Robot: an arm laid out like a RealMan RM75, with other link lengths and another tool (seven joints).
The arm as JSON. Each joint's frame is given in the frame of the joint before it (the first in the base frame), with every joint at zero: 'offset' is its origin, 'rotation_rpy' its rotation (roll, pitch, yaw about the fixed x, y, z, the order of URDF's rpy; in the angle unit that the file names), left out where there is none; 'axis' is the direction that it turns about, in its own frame. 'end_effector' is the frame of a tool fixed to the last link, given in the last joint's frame.
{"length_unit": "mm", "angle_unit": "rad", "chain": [
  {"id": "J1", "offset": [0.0, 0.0, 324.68], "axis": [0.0, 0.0, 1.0]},
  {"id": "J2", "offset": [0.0, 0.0, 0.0], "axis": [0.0, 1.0, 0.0]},
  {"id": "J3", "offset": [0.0, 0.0, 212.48], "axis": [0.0, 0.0, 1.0]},
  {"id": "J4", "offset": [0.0, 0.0, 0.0], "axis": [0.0, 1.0, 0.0]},
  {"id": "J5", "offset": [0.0, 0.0, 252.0], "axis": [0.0, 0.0, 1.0]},
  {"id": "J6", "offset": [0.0, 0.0, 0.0], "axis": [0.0, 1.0, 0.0]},
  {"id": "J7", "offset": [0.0, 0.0, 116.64], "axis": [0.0, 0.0, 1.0]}
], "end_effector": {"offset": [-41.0, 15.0, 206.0], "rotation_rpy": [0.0, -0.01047, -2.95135]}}
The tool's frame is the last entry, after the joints.
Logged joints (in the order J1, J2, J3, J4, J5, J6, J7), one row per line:
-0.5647 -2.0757 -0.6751 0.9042 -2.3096 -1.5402 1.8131
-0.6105 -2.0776 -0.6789 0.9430 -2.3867 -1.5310 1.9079
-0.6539 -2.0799 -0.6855 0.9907 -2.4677 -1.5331 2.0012
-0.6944 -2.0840 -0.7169 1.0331 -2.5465 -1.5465 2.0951
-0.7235 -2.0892 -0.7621 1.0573 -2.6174 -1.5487 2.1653
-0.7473 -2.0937 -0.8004 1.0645 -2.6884 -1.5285 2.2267
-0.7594 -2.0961 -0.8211 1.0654 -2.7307 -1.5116 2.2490
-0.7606 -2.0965 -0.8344 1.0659 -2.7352 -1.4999 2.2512
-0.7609 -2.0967 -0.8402 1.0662 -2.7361 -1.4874 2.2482
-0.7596 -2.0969 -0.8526 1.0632 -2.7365 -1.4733 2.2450
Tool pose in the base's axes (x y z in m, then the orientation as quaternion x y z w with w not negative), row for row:
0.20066 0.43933 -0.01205 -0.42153 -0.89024 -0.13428 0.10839
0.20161 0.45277 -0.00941 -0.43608 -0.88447 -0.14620 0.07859
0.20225 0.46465 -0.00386 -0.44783 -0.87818 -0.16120 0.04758
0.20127 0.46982 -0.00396 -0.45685 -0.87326 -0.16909 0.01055
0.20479 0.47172 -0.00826 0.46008 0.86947 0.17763 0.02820
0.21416 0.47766 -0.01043 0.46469 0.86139 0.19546 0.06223
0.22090 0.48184 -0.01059 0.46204 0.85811 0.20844 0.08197
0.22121 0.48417 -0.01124 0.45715 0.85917 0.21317 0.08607
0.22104 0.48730 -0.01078 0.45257 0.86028 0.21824 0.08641
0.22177 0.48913 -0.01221 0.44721 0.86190 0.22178 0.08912
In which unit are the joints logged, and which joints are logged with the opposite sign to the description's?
The joints are logged in radians. Opposite sign: J1, J2, J4.
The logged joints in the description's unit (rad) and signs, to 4 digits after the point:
0.5647 2.0757 -0.6751 -0.9042 -2.3096 -1.5402 1.8131
0.6105 2.0776 -0.6789 -0.9430 -2.3867 -1.5310 1.9079
0.6539 2.0799 -0.6855 -0.9907 -2.4677 -1.5331 2.0012
0.6944 2.0840 -0.7169 -1.0331 -2.5465 -1.5465 2.0951
0.7235 2.0892 -0.7621 -1.0573 -2.6174 -1.5487 2.1653
0.7473 2.0937 -0.8004 -1.0645 -2.6884 -1.5285 2.2267
0.7594 2.0961 -0.8211 -1.0654 -2.7307 -1.5116 2.2490
0.7606 2.0965 -0.8344 -1.0659 -2.7352 -1.4999 2.2512
0.7609 2.0967 -0.8402 -1.0662 -2.7361 -1.4874 2.2482
0.7596 2.0969 -0.8526 -1.0632 -2.7365 -1.4733 2.2450

